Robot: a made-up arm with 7 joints. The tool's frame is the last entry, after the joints.
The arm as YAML. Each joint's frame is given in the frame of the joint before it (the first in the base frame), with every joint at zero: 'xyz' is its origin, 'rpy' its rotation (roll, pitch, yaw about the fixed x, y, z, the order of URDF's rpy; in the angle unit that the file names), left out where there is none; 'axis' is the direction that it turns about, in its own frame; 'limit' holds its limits. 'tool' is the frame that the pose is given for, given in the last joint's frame.
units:
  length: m
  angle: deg
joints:
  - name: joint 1
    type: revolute
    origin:
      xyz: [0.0, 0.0, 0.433]
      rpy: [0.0, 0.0, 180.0]
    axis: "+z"
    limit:
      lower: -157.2
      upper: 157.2
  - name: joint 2
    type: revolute
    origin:
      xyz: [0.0, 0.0, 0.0]
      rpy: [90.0, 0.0, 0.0]
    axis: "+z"
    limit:
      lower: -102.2
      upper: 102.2
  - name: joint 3
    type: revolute
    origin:
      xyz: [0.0, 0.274, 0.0]
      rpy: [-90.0, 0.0, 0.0]
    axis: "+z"
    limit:
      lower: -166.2
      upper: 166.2
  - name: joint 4
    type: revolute
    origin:
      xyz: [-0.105, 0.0, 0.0]
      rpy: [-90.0, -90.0, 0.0]
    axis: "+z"
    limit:
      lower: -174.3
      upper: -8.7
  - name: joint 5
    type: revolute
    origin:
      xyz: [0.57, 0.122, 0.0]
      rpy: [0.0, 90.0, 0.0]
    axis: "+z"
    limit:
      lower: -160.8
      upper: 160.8
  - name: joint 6
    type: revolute
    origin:
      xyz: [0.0, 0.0, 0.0]
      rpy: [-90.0, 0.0, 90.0]
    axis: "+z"
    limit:
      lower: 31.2
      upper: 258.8
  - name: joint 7
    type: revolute
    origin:
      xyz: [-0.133, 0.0, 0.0]
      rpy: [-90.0, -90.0, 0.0]
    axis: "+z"
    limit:
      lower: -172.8
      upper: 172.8
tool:
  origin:
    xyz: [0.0, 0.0, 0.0]
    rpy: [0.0, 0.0, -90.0]
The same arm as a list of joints. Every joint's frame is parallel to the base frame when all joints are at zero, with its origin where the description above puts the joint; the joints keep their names.
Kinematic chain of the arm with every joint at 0, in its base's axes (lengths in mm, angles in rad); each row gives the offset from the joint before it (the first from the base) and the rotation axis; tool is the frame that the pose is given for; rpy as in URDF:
joint 1: xyz 0 0 433 axis +z
joint 2: xyz 0 0 0 axis +y
joint 3: xyz 0 0 274 axis +z
joint 4: xyz 105 0 0 axis -y
joint 5: xyz -122 0 570 axis +z
joint 6: xyz 0 0 0 axis -y
joint 7: xyz 133 0 0 axis -z
tool: xyz 0 0 0 rpy 3.1416 0 0
Joint limits (rad, base to tool): -2.7437..2.7437 -1.7837..1.7837 -2.9007..2.9007 -3.0421..-0.1518 -2.8065..2.8065 0.5445..4.5169 -3.0159..3.0159

